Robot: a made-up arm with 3 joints. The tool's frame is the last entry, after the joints.
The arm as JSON. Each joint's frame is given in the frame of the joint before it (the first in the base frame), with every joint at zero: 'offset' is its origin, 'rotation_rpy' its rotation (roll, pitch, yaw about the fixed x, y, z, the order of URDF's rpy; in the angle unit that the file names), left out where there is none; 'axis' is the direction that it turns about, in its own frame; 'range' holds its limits. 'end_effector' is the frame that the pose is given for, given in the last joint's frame.
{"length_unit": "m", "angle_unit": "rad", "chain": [
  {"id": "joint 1", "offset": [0.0, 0.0, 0.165], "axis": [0.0, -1.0, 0.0], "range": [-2.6, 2.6]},
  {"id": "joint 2", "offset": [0.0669, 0.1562, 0.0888], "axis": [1.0, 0.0, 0.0], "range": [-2.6, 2.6]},
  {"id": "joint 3", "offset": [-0.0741, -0.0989, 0.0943], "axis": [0.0, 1.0, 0.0], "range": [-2.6, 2.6]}
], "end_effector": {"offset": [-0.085, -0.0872, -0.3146]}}
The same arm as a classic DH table. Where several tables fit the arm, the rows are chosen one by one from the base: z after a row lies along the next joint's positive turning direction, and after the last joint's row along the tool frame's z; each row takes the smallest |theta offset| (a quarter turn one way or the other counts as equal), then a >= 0, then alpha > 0; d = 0 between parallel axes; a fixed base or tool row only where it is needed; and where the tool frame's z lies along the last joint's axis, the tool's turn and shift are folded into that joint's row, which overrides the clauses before.
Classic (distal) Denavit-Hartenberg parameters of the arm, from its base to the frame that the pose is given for. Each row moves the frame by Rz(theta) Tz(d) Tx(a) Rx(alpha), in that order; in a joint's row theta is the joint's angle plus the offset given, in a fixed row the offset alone. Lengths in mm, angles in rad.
base (fixed): a 0; alpha 1.5708; d 165; theta0 0
joint 1: a 88.8; alpha 1.5708; d -156.2; theta0 1.5708
joint 2: a 94.3; alpha 1.5708; d -7.2; theta0 0
joint 3: a 85; alpha -1.5708; d -186.1; theta0 -1.5708
tool (fixed): a 0; alpha 0; d -314.6; theta0 3.1416
Joint limits (rad, base to tool): -2.6..2.6 -2.6..2.6 -2.6..2.6

